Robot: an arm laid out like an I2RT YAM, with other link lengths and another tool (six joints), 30 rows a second.
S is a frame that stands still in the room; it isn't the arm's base.
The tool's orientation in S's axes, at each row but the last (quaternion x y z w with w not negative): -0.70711, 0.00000, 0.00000, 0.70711; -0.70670, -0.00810, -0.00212, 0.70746; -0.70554, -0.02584, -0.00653, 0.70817; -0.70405, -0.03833, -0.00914, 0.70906; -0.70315, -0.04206, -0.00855, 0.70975; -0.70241, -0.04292, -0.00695, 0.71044; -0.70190, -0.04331, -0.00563, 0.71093; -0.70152, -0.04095, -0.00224, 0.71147; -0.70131, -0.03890, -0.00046, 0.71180; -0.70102, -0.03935, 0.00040, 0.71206
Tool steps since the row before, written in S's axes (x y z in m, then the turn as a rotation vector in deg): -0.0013, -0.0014, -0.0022, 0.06, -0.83, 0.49; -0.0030, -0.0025, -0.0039, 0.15, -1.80, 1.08; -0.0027, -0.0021, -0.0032, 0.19, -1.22, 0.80; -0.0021, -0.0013, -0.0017, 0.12, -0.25, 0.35; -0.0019, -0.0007, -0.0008, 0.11, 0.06, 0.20; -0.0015, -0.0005, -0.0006, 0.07, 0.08, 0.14; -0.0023, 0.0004, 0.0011, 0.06, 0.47, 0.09; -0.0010, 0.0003, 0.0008, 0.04, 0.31, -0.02; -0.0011, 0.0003, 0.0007, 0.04, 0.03, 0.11; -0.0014, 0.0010, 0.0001, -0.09, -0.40, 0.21
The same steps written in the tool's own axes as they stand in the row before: -0.0013, 0.0022, -0.0014, 0.06, -0.49, -0.83; -0.0031, 0.0039, -0.0025, 0.15, -1.08, -1.80; -0.0029, 0.0031, -0.0020, 0.19, -0.80, -1.22; -0.0023, 0.0015, -0.0012, 0.13, -0.34, -0.25; -0.0020, 0.0007, -0.0006, 0.13, -0.19, 0.06; -0.0016, 0.0005, -0.0004, 0.08, -0.13, 0.08; -0.0022, -0.0012, 0.0005, 0.09, -0.08, 0.47; -0.0009, -0.0009, 0.0004, 0.06, 0.03, 0.31; -0.0010, -0.0008, 0.0004, 0.05, -0.11, 0.03; -0.0013, -0.0002, 0.0011, -0.10, -0.22, -0.39
